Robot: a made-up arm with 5 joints. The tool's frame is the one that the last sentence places.
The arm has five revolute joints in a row. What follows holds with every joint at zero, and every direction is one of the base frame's.
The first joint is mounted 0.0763 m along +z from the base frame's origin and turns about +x.
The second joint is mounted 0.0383 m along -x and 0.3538 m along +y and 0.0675 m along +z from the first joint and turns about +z.
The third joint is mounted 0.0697 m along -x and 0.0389 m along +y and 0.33 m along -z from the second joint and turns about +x.
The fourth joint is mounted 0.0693 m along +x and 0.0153 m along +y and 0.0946 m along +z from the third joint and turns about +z.
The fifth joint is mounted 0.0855 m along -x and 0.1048 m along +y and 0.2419 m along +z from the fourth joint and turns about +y.
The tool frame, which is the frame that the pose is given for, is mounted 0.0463 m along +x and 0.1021 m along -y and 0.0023 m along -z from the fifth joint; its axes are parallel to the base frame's.
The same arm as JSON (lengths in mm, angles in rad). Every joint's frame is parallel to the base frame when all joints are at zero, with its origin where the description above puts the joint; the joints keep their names.
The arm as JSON. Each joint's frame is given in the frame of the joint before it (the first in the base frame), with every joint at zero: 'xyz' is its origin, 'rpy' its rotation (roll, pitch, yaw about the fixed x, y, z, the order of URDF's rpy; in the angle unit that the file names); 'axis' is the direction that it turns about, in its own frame. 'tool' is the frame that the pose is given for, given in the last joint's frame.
{"units": {"length": "mm", "angle": "rad"}, "joints": [
  {"name": "joint 1", "type": "revolute", "origin": {"xyz": [0.0, 0.0, 76.3], "rpy": [0.0, 0.0, 0.0]}, "axis": [1.0, 0.0, 0.0]},
  {"name": "joint 2", "type": "revolute", "origin": {"xyz": [-38.3, 353.8, 67.5], "rpy": [0.0, 0.0, 0.0]}, "axis": [0.0, 0.0, 1.0]},
  {"name": "joint 3", "type": "revolute", "origin": {"xyz": [-69.7, 38.9, -330.0], "rpy": [0.0, 0.0, 0.0]}, "axis": [1.0, 0.0, 0.0]},
  {"name": "joint 4", "type": "revolute", "origin": {"xyz": [69.3, 15.3, 94.6], "rpy": [0.0, 0.0, 0.0]}, "axis": [0.0, 0.0, 1.0]},
  {"name": "joint 5", "type": "revolute", "origin": {"xyz": [-85.5, 104.8, 241.9], "rpy": [0.0, 0.0, 0.0]}, "axis": [0.0, 1.0, 0.0]}
], "tool": {"origin": {"xyz": [46.3, -102.1, -2.3], "rpy": [0.0, 0.0, 0.0]}}}

